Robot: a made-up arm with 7 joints. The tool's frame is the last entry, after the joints. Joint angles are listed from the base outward. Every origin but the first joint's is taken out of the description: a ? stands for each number. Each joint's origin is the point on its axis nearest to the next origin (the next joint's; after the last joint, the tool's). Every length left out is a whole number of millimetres.
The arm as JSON. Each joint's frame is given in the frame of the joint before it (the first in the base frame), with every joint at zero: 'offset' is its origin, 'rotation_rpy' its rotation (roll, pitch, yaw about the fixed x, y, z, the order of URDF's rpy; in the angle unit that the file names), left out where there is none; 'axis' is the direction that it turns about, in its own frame. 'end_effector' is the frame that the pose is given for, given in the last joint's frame.
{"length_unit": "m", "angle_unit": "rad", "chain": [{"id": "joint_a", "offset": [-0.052, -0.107, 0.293], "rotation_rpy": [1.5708, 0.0, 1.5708], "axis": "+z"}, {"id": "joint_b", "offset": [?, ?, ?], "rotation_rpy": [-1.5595, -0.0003, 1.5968], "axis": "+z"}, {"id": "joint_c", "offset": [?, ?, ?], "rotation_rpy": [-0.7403, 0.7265, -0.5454], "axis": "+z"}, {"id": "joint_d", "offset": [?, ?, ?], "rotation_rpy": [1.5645, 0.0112, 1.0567], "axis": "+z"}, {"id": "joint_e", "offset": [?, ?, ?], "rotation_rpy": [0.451, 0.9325, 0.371], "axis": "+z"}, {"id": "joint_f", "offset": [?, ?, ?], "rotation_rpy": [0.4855, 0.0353, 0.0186], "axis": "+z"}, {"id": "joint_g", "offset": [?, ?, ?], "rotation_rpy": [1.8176, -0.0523, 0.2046], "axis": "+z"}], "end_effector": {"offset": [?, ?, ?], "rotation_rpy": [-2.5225, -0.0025, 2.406]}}
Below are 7 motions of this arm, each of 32 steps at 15 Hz.
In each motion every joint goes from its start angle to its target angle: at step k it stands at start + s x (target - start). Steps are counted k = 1, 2, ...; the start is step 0. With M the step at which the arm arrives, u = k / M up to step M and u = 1 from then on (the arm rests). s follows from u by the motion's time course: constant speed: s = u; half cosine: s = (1 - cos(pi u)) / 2; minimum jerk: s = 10 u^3 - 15 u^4 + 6 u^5.
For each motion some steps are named. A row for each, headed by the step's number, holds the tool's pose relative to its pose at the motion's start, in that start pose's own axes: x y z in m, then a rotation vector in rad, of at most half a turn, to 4 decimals.
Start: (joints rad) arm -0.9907 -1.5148 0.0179 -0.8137 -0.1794 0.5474 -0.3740
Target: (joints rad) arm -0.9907 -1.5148 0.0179 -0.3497 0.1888 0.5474 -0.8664
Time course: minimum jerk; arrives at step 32
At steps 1, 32:
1: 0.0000 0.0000 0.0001 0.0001 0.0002 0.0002
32: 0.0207 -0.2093 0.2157 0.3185 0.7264 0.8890

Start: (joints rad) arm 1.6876 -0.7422 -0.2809 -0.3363 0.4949 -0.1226 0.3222
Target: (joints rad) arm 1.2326 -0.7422 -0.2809 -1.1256 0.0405 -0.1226 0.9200
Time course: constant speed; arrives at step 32
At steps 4, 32:
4: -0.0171 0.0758 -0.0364 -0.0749 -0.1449 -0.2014
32: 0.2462 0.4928 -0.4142 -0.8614 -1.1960 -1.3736

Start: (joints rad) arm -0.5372 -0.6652 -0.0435 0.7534 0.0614 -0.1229 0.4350
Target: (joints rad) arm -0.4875 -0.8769 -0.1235 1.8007 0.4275 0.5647 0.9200
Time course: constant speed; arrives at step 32
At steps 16, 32:
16: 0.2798 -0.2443 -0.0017 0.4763 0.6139 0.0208
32: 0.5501 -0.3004 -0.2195 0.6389 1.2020 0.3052

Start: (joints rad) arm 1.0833 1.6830 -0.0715 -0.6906 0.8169 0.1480 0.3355
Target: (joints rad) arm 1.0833 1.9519 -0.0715 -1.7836 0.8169 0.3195 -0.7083
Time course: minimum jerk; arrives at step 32
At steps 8, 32:
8: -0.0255 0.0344 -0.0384 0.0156 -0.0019 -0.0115
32: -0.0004 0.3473 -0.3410 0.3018 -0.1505 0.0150

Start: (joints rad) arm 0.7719 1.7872 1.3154 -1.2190 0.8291 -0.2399 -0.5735
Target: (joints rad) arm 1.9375 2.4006 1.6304 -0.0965 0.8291 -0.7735 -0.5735
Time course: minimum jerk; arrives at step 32
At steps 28, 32:
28: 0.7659 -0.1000 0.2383 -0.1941 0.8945 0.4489
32: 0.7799 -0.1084 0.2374 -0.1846 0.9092 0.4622

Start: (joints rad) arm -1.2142 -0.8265 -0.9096 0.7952 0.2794 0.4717 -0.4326
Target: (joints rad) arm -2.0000 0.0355 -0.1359 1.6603 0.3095 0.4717 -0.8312
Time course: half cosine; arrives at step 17
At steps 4, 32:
4: 0.0058 -0.0252 -0.0161 -0.1595 0.1645 0.0648
32: 0.2440 -0.1392 0.0330 -0.2941 1.3677 -0.4009

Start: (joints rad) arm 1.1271 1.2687 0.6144 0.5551 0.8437 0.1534 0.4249
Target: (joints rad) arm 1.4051 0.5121 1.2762 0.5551 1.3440 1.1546 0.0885
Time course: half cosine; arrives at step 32
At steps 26, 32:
26: 0.3240 -0.0428 0.1549 0.0728 1.7007 0.1561
32: 0.3375 -0.0390 0.1443 0.0468 1.8358 0.1397

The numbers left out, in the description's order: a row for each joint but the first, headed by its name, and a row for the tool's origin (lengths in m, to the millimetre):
joint_b: 0.055 -0.108 0.0
joint_c: 0.12 0.128 0.0
joint_d: 0.146 0.162 0.0
joint_e: -0.173 0.036 0.0
joint_f: 0.125 0.251 0.0
joint_g: 0.078 0.21 0.0
tool: -0.02 0.039 0.0

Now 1 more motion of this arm.
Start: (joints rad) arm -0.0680 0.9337 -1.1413 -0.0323 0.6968 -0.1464 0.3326
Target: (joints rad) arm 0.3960 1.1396 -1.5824 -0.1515 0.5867 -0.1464 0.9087
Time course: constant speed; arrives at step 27
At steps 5, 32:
5: -0.0156 -0.0567 0.0020 0.1396 -0.0998 -0.0869
32: -0.0509 -0.2980 -0.0739 0.7692 -0.2916 -0.5865

